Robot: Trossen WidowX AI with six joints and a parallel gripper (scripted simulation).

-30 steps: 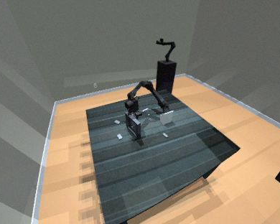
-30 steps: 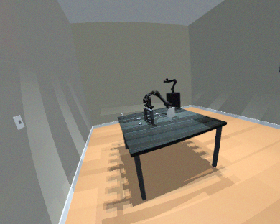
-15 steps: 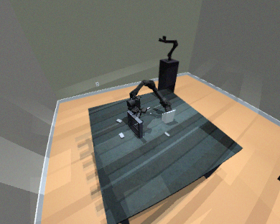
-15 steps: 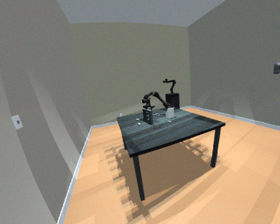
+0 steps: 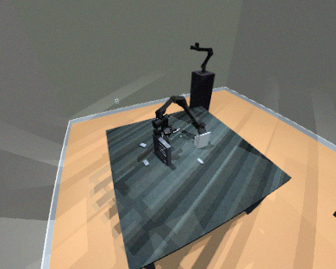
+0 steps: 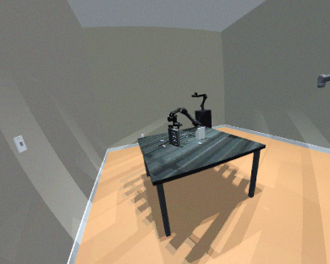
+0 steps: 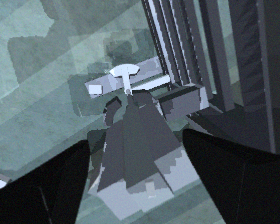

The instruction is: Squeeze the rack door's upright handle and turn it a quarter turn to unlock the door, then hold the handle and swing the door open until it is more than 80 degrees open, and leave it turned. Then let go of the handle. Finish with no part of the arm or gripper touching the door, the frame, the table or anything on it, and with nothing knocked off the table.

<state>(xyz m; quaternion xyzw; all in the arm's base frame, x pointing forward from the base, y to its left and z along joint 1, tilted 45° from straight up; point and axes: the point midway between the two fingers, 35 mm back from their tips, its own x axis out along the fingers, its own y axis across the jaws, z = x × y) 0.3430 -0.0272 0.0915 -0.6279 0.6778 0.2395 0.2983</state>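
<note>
The grey door handle is 3 cm below my gripper tip and 1 cm to the left of it. From my gripper tip the other things lie so: light grey box: 14 cm below, 13 cm to the right, 4 cm behind.
</note>
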